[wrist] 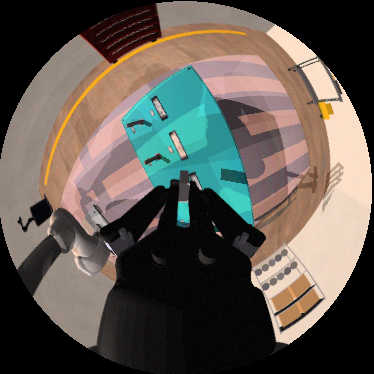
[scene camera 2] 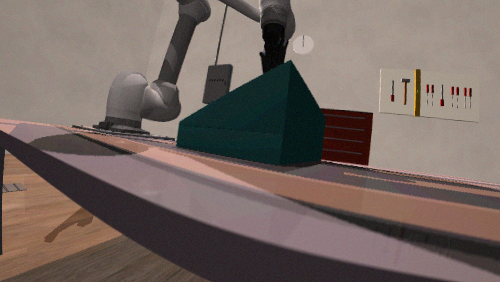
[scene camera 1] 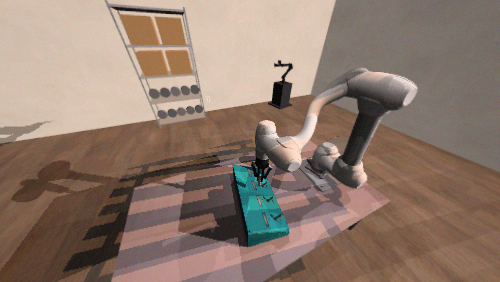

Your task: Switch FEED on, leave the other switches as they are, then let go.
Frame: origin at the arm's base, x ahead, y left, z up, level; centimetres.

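Seen in the pictures: gripper, between the fingertips: (wrist: 183,177) (scene camera 1: 259,184); arm's base, origin of its link: (scene camera 2: 122,131) (scene camera 1: 318,168).
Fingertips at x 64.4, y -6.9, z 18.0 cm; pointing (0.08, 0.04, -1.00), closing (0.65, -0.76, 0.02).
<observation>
Offsets run from my fingertips to a thing's top centre. Level surfaces: height alone.
The teal switch panel (scene camera 1: 253,225) (scene camera 2: 240,117) (wrist: 215,135) stands on the table, its top sloping. My gripper (scene camera 1: 260,183) (wrist: 183,177) is shut and empty, its fingertips over the panel by the third label in the row, the FEED label @(dx -0.1, dy -5.6, dz -6.5 cm) (wrist: 195,181), which they partly cover. The FEED lever is hidden behind the fingers, so its position cannot be told. The VENT lever @(dx +0.6, dy +19.7, dz -6.2 cm) (scene camera 1: 276,217) (wrist: 139,123) and the VALVE lever @(dx -3.6, dy +8.5, dz -6.2 cm) (scene camera 1: 269,200) (wrist: 157,159) lean away from their labels. The PUMP switch is hidden in the wrist view. The fingertips are hidden behind the panel in scene camera 2.
The striped-looking pink table @(dz -19.1 cm) (scene camera 1: 160,235) (scene camera 2: 210,210) carries the panel and the arm's base (scene camera 1: 345,170) (scene camera 2: 125,100). A shelf rack (scene camera 1: 166,46) and a black pedestal (scene camera 1: 282,94) stand beyond the table. A red cabinet (scene camera 2: 348,135) (wrist: 125,32) stands by the wall.
</observation>
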